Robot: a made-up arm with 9 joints. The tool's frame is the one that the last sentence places.
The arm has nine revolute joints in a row. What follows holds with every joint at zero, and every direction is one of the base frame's.
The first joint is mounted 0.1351 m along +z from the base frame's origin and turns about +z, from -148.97 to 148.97 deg.
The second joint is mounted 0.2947 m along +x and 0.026 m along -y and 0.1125 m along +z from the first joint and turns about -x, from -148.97 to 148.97 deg.
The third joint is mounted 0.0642 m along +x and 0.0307 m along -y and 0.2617 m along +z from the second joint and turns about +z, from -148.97 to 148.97 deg.
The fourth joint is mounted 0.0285 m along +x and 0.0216 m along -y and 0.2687 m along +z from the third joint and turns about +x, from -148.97 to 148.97 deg.
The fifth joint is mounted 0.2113 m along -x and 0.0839 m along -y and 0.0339 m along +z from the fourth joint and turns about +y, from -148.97 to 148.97 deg.
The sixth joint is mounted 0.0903 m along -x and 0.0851 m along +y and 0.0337 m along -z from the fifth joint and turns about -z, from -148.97 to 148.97 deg.
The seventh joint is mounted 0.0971 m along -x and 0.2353 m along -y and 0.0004 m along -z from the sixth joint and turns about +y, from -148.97 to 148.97 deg.
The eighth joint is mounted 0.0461 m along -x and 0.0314 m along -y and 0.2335 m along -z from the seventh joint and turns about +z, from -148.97 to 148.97 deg.
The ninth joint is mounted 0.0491 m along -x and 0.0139 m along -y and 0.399 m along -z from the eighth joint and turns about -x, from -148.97 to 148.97 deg.
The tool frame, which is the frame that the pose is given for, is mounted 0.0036 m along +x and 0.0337 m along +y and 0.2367 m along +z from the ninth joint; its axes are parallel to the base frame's.
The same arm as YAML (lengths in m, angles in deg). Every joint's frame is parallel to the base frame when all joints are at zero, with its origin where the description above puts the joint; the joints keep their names.
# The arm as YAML. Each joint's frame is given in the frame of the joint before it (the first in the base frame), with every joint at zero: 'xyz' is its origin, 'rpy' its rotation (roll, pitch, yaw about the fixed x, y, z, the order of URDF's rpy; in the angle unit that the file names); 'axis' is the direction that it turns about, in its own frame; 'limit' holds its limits. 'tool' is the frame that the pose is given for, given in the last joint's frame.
units:
  length: m
  angle: deg
joints:
  - name: joint 1
    type: revolute
    origin:
      xyz: [0.0, 0.0, 0.1351]
      rpy: [0.0, 0.0, 0.0]
    axis: [0.0, 0.0, 1.0]
    limit:
      lower: -148.97
      upper: 148.97
  - name: joint 2
    type: revolute
    origin:
      xyz: [0.2947, -0.026, 0.1125]
      rpy: [0.0, 0.0, 0.0]
    axis: [-1.0, 0.0, 0.0]
    limit:
      lower: -148.97
      upper: 148.97
  - name: joint 3
    type: revolute
    origin:
      xyz: [0.0642, -0.0307, 0.2617]
      rpy: [0.0, 0.0, 0.0]
    axis: [0.0, 0.0, 1.0]
    limit:
      lower: -148.97
      upper: 148.97
  - name: joint 4
    type: revolute
    origin:
      xyz: [0.0285, -0.0216, 0.2687]
      rpy: [0.0, 0.0, 0.0]
    axis: [1.0, 0.0, 0.0]
    limit:
      lower: -148.97
      upper: 148.97
  - name: joint 5
    type: revolute
    origin:
      xyz: [-0.2113, -0.0839, 0.0339]
      rpy: [0.0, 0.0, 0.0]
    axis: [0.0, 1.0, 0.0]
    limit:
      lower: -148.97
      upper: 148.97
  - name: joint 6
    type: revolute
    origin:
      xyz: [-0.0903, 0.0851, -0.0337]
      rpy: [0.0, 0.0, 0.0]
    axis: [0.0, 0.0, -1.0]
    limit:
      lower: -148.97
      upper: 148.97
  - name: joint 7
    type: revolute
    origin:
      xyz: [-0.0971, -0.2353, -0.0004]
      rpy: [0.0, 0.0, 0.0]
    axis: [0.0, 1.0, 0.0]
    limit:
      lower: -148.97
      upper: 148.97
  - name: joint 8
    type: revolute
    origin:
      xyz: [-0.0461, -0.0314, -0.2335]
      rpy: [0.0, 0.0, 0.0]
    axis: [0.0, 0.0, 1.0]
    limit:
      lower: -148.97
      upper: 148.97
  - name: joint 9
    type: revolute
    origin:
      xyz: [-0.0491, -0.0139, -0.399]
      rpy: [0.0, 0.0, 0.0]
    axis: [-1.0, 0.0, 0.0]
    limit:
      lower: -148.97
      upper: 148.97
tool:
  origin:
    xyz: [0.0036, 0.0337, 0.2367]
    rpy: [0.0, 0.0, 0.0]

